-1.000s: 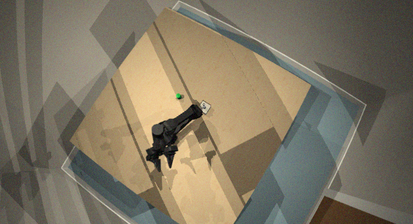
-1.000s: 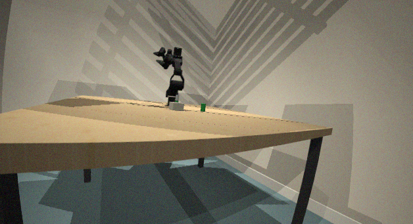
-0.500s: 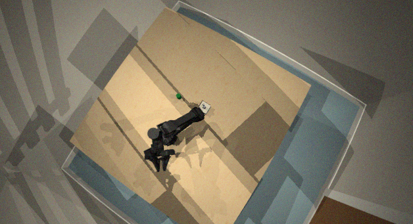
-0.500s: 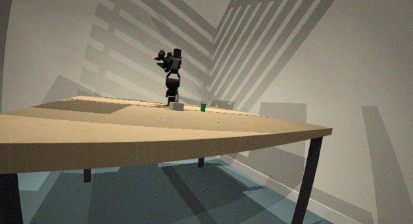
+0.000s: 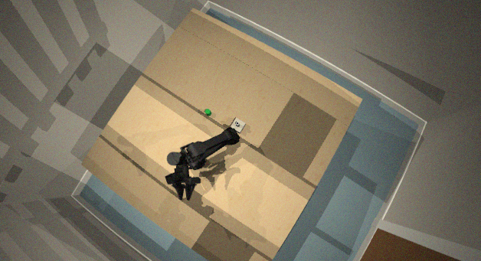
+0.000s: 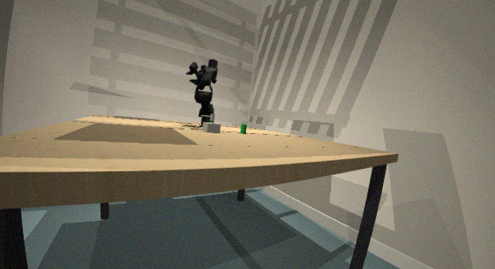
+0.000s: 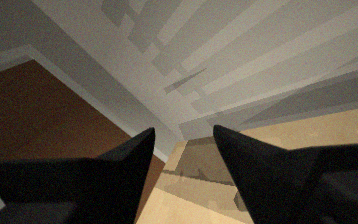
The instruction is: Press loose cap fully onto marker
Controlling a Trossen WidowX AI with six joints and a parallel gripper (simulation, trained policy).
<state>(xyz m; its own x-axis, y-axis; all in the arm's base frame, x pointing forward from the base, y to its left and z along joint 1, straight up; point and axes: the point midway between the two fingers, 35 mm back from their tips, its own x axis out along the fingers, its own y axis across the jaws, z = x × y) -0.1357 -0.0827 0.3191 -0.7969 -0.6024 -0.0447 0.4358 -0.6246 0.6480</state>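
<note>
Right now the green cap is 43 cm ahead of my gripper tip, 29 cm below it and 22 cm to the left of it. Also, from my gripper tip: holder block (46 cm ahead, 30 cm below, 2 cm to the left).
</note>
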